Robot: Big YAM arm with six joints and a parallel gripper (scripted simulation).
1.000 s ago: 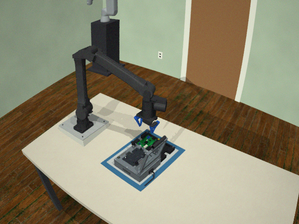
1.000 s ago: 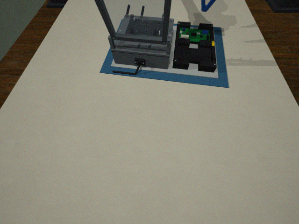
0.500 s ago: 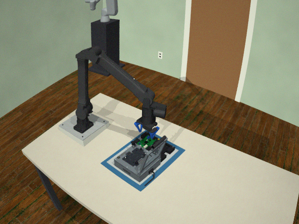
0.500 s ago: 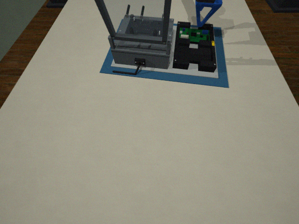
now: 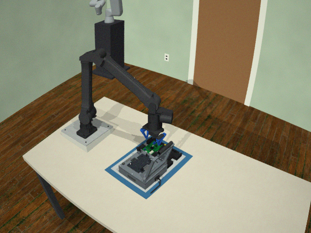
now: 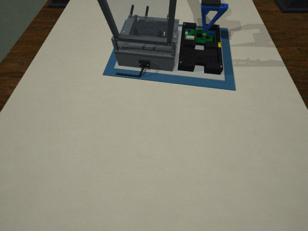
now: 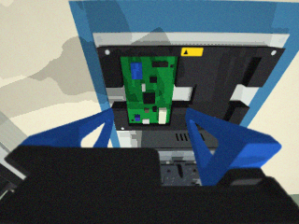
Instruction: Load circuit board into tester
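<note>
My hand is 5 cm above the green circuit board. Round my hand: tester lid (16 cm ahead, 20 cm to the right, 11 cm above).
</note>
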